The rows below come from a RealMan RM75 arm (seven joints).
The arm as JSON. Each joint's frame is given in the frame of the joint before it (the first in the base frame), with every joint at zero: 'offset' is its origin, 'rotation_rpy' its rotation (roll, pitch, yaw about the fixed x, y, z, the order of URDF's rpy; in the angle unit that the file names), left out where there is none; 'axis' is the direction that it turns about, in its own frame. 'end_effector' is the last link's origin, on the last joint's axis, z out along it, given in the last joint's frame.
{
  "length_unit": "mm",
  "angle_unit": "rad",
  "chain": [
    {
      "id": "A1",
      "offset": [
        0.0,
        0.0,
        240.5
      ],
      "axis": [
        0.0,
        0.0,
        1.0
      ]
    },
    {
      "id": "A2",
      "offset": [
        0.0,
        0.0,
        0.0
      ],
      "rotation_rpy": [
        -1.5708,
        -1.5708,
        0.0
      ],
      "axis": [
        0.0,
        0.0,
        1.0
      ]
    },
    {
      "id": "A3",
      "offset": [
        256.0,
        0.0,
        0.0
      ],
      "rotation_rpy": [
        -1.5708,
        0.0,
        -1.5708
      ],
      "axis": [
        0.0,
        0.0,
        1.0
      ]
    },
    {
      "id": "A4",
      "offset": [
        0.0,
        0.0,
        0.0
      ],
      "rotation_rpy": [
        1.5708,
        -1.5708,
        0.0
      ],
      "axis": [
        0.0,
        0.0,
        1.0
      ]
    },
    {
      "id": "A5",
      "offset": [
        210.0,
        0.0,
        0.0
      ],
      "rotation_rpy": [
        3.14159,
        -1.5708,
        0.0
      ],
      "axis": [
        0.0,
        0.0,
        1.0
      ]
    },
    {
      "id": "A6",
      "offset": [
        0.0,
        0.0,
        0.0
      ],
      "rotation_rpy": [
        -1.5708,
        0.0,
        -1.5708
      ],
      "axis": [
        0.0,
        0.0,
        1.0
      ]
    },
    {
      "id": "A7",
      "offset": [
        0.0,
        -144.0,
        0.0
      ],
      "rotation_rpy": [
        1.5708,
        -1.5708,
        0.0
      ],
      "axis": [
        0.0,
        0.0,
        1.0
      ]
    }
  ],
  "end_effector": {
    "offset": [
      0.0,
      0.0,
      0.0
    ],
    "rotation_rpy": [
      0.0,
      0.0,
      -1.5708
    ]
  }
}
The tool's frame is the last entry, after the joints.
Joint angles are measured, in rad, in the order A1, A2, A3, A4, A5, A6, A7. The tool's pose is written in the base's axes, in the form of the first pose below.
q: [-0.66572 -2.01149 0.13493 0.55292 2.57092 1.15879 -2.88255]
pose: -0.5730 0.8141 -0.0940 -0.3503; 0.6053 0.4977 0.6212 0.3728; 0.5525 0.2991 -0.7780 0.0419; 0 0 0 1
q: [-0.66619 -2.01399 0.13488 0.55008 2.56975 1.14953 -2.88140]
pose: -0.5738 0.8132 -0.0971 -0.3505; 0.6018 0.4991 0.6235 0.3731; 0.5555 0.2993 -0.7758 0.0405; 0 0 0 1
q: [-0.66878 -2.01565 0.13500 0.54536 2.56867 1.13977 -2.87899]
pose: -0.5727 0.8138 -0.0990 -0.3501; 0.6003 0.4985 0.6255 0.3741; 0.5583 0.2988 -0.7739 0.0391; 0 0 0 1
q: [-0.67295 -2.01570 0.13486 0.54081 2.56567 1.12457 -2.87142]
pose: -0.5658 0.8180 -0.1039 -0.3497; 0.5974 0.4935 0.6321 0.3764; 0.5683 0.2955 -0.7679 0.0390; 0 0 0 1
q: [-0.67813 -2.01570 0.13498 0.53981 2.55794 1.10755 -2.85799]
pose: -0.5529 0.8261 -0.1087 -0.3490; 0.5939 0.4823 0.6439 0.3799; 0.5844 0.2915 -0.7573 0.0403; 0 0 0 1
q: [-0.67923 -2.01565 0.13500 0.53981 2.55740 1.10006 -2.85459]
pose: -0.5488 0.8282 -0.1134 -0.3493; 0.5913 0.4806 0.6476 0.3808; 0.5909 0.2883 -0.7535 0.0409; 0 0 0 1
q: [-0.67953 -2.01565 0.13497 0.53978 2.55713 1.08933 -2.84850]
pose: -0.5425 0.8312 -0.1212 -0.3504; 0.5876 0.4787 0.6524 0.3816; 0.6003 0.2827 -0.7481 0.0416; 0 0 0 1
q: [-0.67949 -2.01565 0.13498 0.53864 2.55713 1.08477 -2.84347]
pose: -0.5384 0.8335 -0.1242 -0.3508; 0.5875 0.4769 0.6537 0.3817; 0.6041 0.2790 -0.7465 0.0416; 0 0 0 1
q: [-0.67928 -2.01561 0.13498 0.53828 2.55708 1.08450 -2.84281]
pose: -0.5381 0.8336 -0.1244 -0.3509; 0.5877 0.4769 0.6537 0.3817; 0.6042 0.2787 -0.7465 0.0416; 0 0 0 1
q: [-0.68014 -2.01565 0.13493 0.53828 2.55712 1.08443 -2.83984]
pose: -0.5352 0.8356 -0.1238 -0.3506; 0.5895 0.4744 0.6538 0.3820; 0.6051 0.2769 -0.7465 0.0416; 0 0 0 1
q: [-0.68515 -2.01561 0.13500 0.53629 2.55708 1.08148 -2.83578]
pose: -0.5294 0.8395 -0.1219 -0.3490; 0.5929 0.4689 0.6546 0.3837; 0.6067 0.2743 -0.7461 0.0412; 0 0 0 1
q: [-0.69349 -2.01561 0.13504 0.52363 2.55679 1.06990 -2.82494]
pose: -0.5206 0.8454 -0.1192 -0.3465; 0.5994 0.4613 0.6541 0.3863; 0.6080 0.2691 -0.7469 0.0385; 0 0 0 1
